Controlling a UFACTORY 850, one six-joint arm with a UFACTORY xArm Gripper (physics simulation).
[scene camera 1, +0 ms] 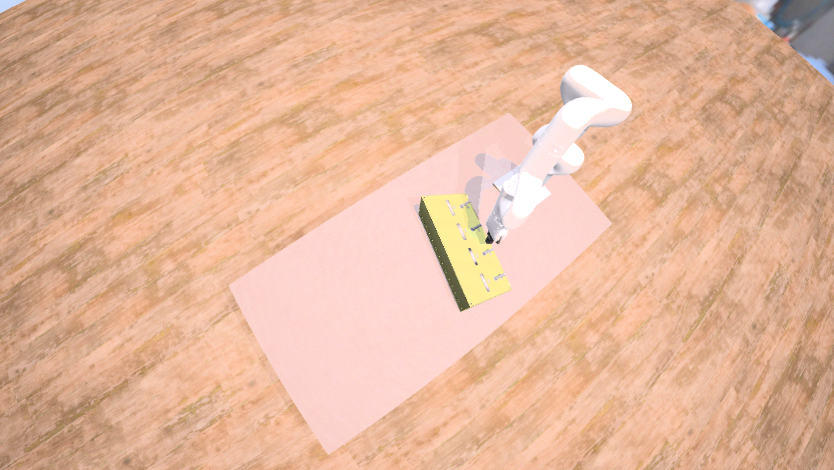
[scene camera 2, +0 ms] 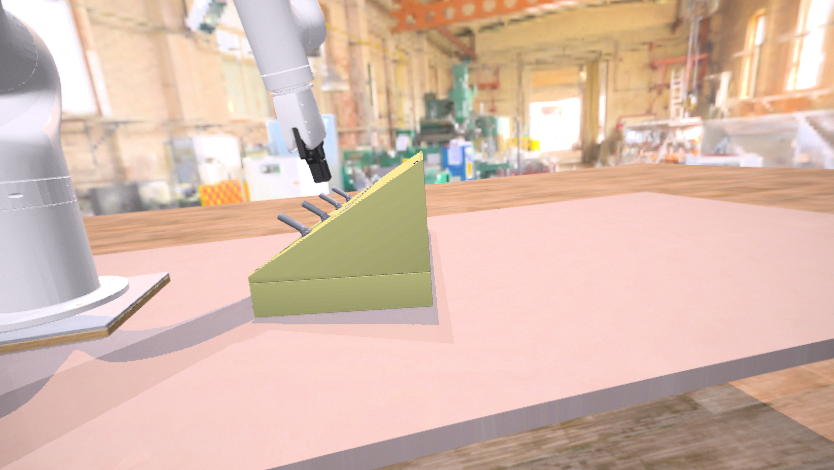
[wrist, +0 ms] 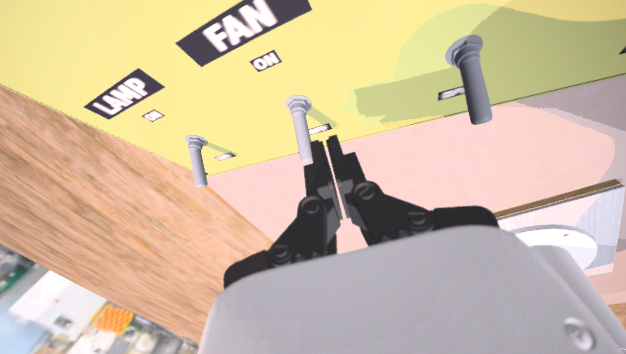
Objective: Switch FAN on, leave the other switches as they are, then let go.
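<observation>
The yellow sloped switch panel (scene camera 1: 446,233) (scene camera 2: 361,251) (wrist: 190,22) stands on the pink mat. The FAN lever (scene camera 1: 487,252) (scene camera 2: 330,200) (wrist: 301,131) leans away from its ON label (wrist: 266,60), toward a small lower label (wrist: 320,129) that is too small to read. The LAMP lever (scene camera 1: 499,277) (wrist: 198,162) and a lever on FAN's other side (scene camera 1: 476,227) (wrist: 474,85) lean the same way. My gripper (scene camera 1: 493,241) (scene camera 2: 322,179) (wrist: 328,156) is shut and empty. In the wrist view its tips show just right of the FAN lever's free end; in scene camera 2 they are above the levers. Contact cannot be told.
A fourth lever (scene camera 1: 465,204) (scene camera 2: 291,223) stands at the panel's far end from LAMP. The pink mat (scene camera 1: 350,326) (scene camera 2: 583,291) lies under the panel. The arm's base plate (scene camera 2: 140,294) (wrist: 607,225) is on the panel's low side. Wooden surface (scene camera 1: 175,175) surrounds the mat.
</observation>
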